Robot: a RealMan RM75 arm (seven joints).
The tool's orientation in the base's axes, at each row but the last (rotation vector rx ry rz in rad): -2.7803, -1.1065, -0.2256; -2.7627, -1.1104, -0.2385; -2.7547, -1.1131, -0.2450; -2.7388, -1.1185, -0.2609; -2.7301, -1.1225, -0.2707; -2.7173, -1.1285, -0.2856
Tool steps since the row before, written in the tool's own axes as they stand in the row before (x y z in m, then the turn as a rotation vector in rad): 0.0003, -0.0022, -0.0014, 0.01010, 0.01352, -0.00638; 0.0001, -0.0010, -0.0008, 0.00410, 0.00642, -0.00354; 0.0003, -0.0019, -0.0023, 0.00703, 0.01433, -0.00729; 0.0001, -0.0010, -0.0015, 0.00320, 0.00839, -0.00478; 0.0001, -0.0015, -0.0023, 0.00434, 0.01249, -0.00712; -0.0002, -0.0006, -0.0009, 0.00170, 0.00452, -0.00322
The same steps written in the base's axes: -0.0014, 0.0015, 0.0016, 0.01603, -0.00415, 0.00716; -0.0007, 0.0006, 0.0009, 0.00707, -0.00254, 0.00375; -0.0013, 0.0011, 0.0025, 0.01434, -0.00697, 0.00734; -0.0008, 0.0004, 0.0016, 0.00770, -0.00481, 0.00459; -0.0012, 0.0006, 0.0024, 0.01117, -0.00745, 0.00673; -0.0007, 0.0001, 0.0009, 0.00406, -0.00277, 0.00309
